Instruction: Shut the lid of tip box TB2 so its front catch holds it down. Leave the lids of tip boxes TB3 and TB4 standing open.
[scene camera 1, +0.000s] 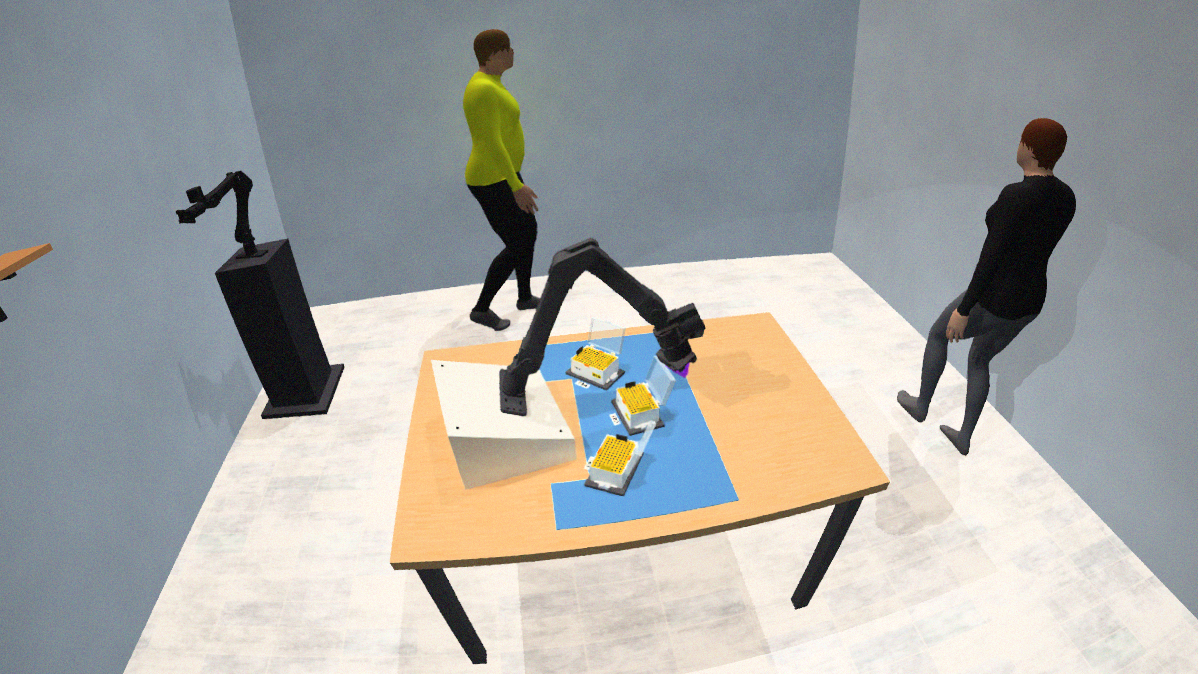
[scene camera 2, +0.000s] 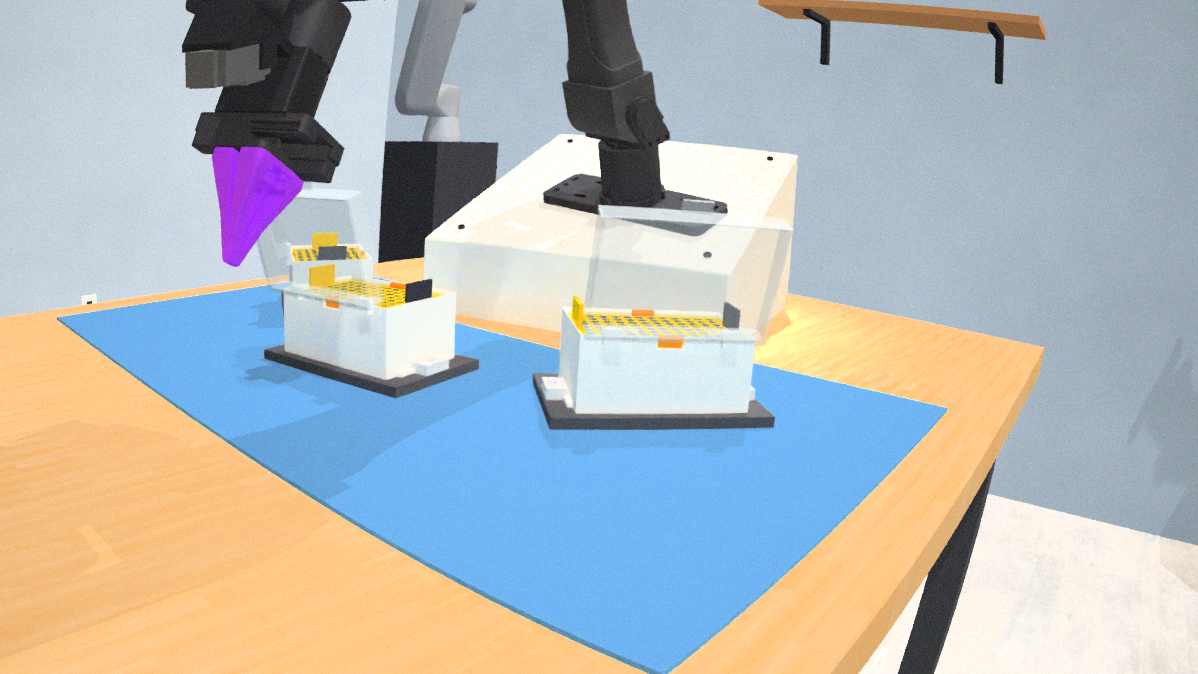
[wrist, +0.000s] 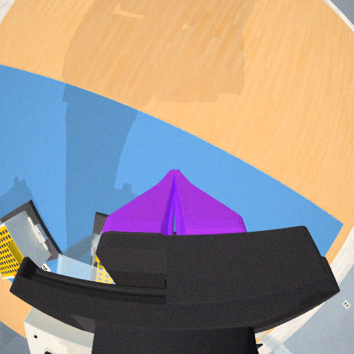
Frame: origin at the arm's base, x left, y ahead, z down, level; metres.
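Seen in the pictures: gripper, fingertip midpoint: (scene camera 1: 685, 375) (scene camera 2: 230, 264); arm's base at its link origin: (scene camera 1: 511, 392) (scene camera 2: 633, 206).
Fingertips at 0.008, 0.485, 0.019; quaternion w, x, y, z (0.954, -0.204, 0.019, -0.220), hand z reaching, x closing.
Pixels of each thing's top centre, then the offset from my fingertips to it, as dx, dy, dz. "pt": a spot on its surface instead. Level surfaces: height alone.
- back box at its top centre: (scene camera 2: 652, 311) (scene camera 1: 592, 358) +0.182, -0.243, +0.033
- middle box at its top centre: (scene camera 2: 376, 281) (scene camera 1: 633, 397) -0.024, -0.155, +0.033
- front box at its top centre: (scene camera 2: 338, 247) (scene camera 1: 609, 451) -0.219, -0.253, +0.033
- back lid at a spot on its surface: (scene camera 2: 686, 259) (scene camera 1: 610, 330) pt +0.246, -0.176, -0.019
- middle lid at a spot on its surface: (scene camera 1: 661, 378) pt -0.005, -0.072, -0.006
- front lid at a spot on its surface: (scene camera 1: 648, 437) pt -0.264, -0.166, -0.043
- blue mat at its surface level: dz +0.099
- wooden table at its surface level: dz +0.102
Three white tip boxes with yellow racks stand on dark bases, all with clear lids open: a back box (scene camera 1: 595, 374) (scene camera 2: 657, 373) (wrist: 7, 250), a middle box (scene camera 1: 643, 419) (scene camera 2: 335, 335) (wrist: 101, 272) and a front box (scene camera 1: 609, 474). Their cards are too small or too covered to read surely. The back lid (scene camera 1: 609, 333) (scene camera 2: 686, 259), the middle lid (scene camera 1: 661, 378) and the front lid (scene camera 1: 648, 437) stand up. My gripper (scene camera 1: 685, 371) (scene camera 2: 234, 259) (wrist: 174, 177) is shut and empty, purple fingertips down, beside the middle lid on its outer side. The gripper body hides much of the middle box in the wrist view.
The blue mat (scene camera 1: 695, 477) (scene camera 2: 536, 519) (wrist: 150, 145) lies on the wooden table (scene camera 1: 804, 419) (scene camera 2: 125, 519). The white arm base block (scene camera 1: 511, 452) (scene camera 2: 502, 289) stands behind the boxes. Two people (scene camera 1: 494, 134) (scene camera 1: 1017, 251) are beyond the table.
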